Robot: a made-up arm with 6 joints.
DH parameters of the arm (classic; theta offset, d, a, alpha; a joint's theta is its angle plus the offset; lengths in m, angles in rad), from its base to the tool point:
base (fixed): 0.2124 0 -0.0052 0
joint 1: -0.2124 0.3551 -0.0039 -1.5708
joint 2: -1.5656 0 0.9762 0
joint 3: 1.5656 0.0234 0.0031 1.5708
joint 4: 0 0.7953 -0.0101 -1.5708
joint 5: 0 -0.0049 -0.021 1.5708
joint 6: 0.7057 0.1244 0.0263 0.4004
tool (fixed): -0.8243 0.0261 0 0
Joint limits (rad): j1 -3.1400..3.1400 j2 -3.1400..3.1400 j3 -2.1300..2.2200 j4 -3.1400..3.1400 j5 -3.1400..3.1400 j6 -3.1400..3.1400
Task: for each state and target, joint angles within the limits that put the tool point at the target. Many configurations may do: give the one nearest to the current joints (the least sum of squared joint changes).
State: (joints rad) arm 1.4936 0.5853 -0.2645 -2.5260 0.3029 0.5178
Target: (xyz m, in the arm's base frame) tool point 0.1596 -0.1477 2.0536
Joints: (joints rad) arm 2.2100 0.2910 -0.8155 -2.3971 0.6930 0.5020
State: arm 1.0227 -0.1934 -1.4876 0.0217 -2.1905 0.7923
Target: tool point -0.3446 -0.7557 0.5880
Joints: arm 1.1914 -0.4999 -1.9399 0.0596 -2.1220 0.7791
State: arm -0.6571 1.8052 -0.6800 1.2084 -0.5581 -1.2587
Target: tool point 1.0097 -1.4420 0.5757
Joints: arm -0.9150 1.7810 -0.6919 1.2083 -0.5751 -1.2620
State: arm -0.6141 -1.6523 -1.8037 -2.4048 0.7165 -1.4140
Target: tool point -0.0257 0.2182 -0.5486
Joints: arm -1.3731 -1.8926 -2.0565 -2.6186 0.5104 -1.4848
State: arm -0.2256 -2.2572 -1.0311 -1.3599 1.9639 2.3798
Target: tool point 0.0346 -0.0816 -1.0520
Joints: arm 0.0053 -2.6477 -1.3650 -0.9325 2.1992 2.2727
